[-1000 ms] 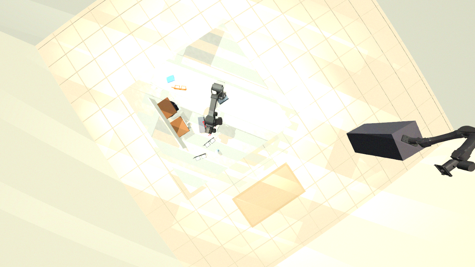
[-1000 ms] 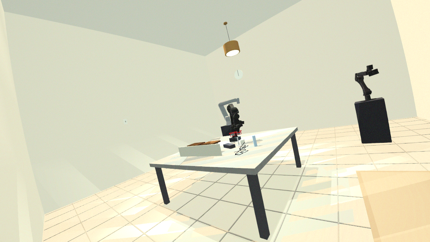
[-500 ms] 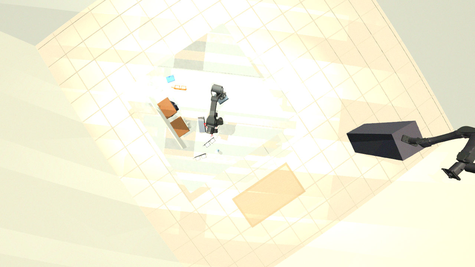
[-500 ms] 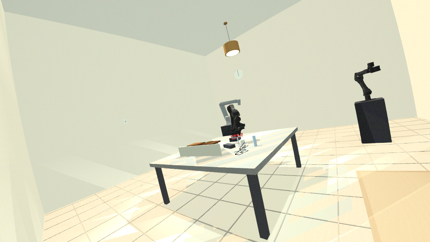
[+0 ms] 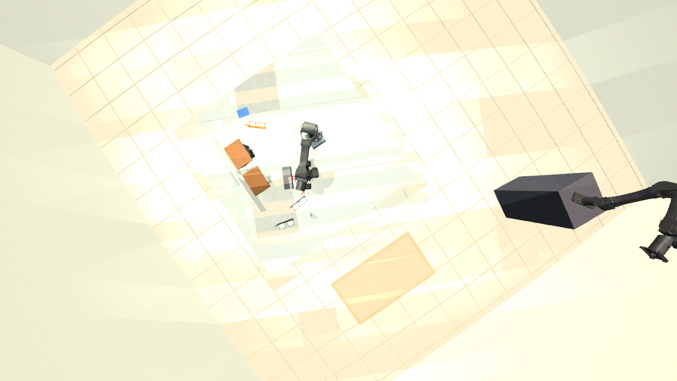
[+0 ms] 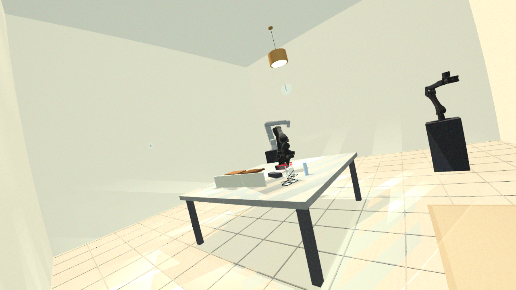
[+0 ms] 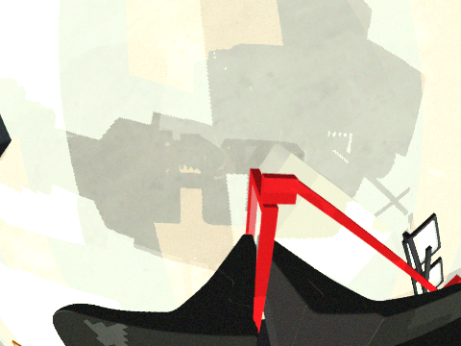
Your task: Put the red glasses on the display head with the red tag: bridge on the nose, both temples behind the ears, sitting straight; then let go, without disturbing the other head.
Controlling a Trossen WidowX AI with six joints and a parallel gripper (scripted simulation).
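The pale box lies 2 cm ahead of my gripper tip, 4 cm to the left of it and 4 cm below it. Round my gripper tip: long white wall 43 cm ahead, 22 cm to the right, 1 cm below; dark box 14 cm ahead, 6 cm to the right, 4 cm below; blue square 22 cm ahead, 64 cm to the right, 6 cm below.
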